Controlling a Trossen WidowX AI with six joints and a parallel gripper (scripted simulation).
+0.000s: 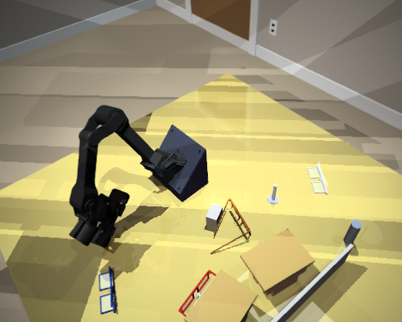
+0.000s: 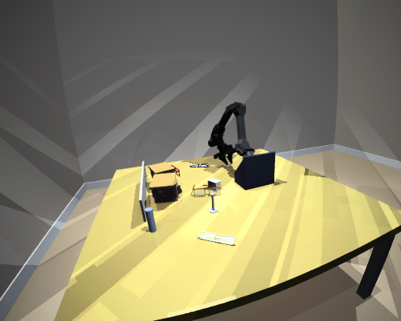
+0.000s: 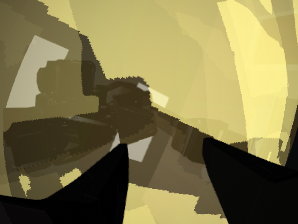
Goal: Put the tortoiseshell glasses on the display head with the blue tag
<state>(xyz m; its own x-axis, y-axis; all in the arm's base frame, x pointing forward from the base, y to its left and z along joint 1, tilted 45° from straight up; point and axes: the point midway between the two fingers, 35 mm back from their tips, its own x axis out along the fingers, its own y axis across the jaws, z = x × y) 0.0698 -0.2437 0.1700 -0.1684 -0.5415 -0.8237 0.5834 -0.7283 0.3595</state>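
My gripper tip is 220 mm short of the post and 520 mm to the right of it. The rest, counted from my gripper tip: display head 410 mm ahead, 340 mm to the left, 30 mm above; then white cube 170 mm ahead, 300 mm to the left; then long panel 560 mm ahead, 250 mm to the left, 30 mm above.
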